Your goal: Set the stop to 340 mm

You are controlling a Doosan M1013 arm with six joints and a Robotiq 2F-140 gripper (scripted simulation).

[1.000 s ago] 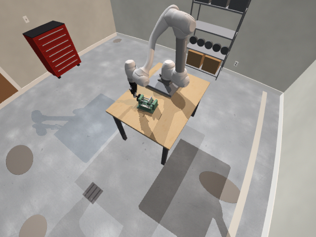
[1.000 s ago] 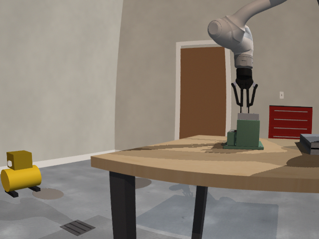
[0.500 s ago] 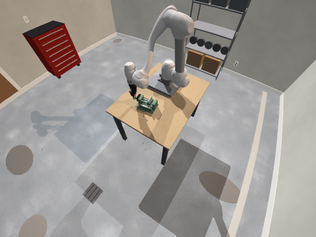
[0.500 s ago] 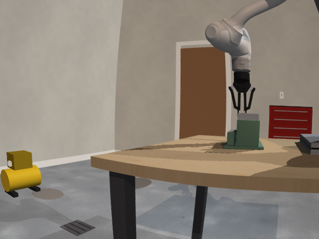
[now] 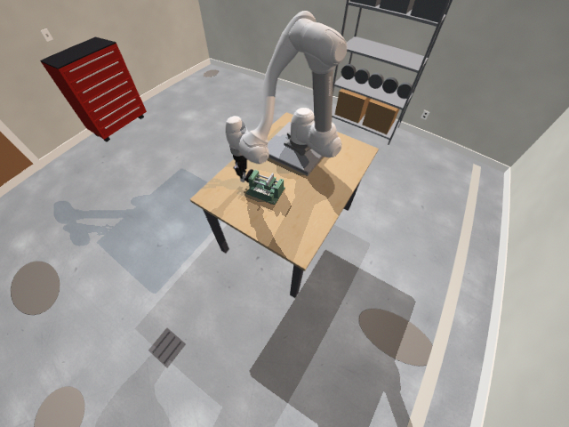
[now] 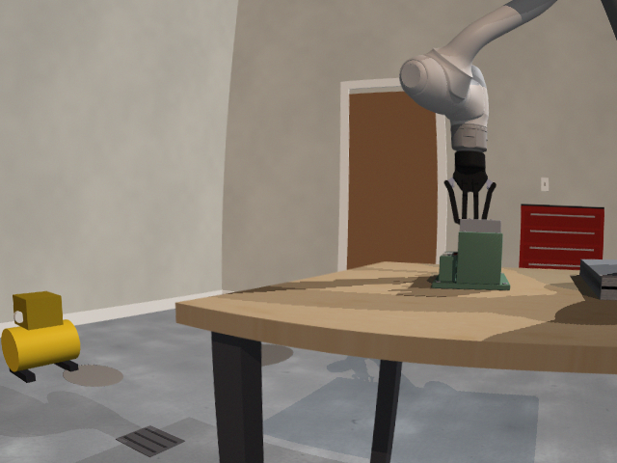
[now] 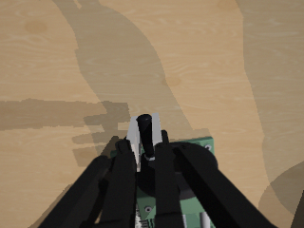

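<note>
Right now my hand is 160 mm to the right of the grey stop block, 70 mm past it and 20 mm below it. The rest, counted from my hand: black handwheel handle 20 mm below, 10 mm to the left.
</note>
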